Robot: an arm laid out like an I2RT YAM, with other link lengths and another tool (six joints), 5 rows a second.
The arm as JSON. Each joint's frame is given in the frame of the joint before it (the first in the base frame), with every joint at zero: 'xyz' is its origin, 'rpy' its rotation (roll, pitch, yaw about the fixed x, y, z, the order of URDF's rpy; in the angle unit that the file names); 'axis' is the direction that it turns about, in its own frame. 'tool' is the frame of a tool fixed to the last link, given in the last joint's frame.
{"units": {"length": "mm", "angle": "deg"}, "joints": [
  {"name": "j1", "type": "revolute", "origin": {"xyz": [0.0, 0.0, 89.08], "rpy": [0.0, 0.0, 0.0]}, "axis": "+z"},
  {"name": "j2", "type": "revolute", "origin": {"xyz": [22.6, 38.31, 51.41], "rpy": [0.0, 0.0, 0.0]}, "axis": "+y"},
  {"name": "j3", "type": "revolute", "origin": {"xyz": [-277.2, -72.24, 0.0], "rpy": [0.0, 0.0, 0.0]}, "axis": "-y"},
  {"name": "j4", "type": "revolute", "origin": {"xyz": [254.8, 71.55, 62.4], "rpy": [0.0, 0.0, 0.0]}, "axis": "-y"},
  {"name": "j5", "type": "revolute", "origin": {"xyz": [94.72, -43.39, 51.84], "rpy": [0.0, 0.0, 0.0]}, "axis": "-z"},
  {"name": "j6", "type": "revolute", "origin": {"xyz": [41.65, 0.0, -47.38], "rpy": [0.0, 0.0, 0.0]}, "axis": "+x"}
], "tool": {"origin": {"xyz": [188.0, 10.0, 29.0], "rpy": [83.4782, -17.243, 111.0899]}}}
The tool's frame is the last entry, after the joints.
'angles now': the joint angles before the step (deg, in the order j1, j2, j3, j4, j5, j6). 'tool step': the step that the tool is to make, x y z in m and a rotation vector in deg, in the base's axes. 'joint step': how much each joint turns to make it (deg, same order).
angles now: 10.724 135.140 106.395 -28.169 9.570 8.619
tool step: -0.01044 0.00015 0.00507 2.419 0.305 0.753
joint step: -0.808 -2.870 -3.742 1.002 -2.892 0.025
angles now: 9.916 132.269 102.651 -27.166 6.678 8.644
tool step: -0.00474 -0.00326 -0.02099 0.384 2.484 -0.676
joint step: -0.349 2.097 0.885 -1.250 -0.504 0.704
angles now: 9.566 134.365 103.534 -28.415 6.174 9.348
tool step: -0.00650 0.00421 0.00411 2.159 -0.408 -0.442
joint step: -0.017 -2.087 -3.165 1.703 -1.546 1.434
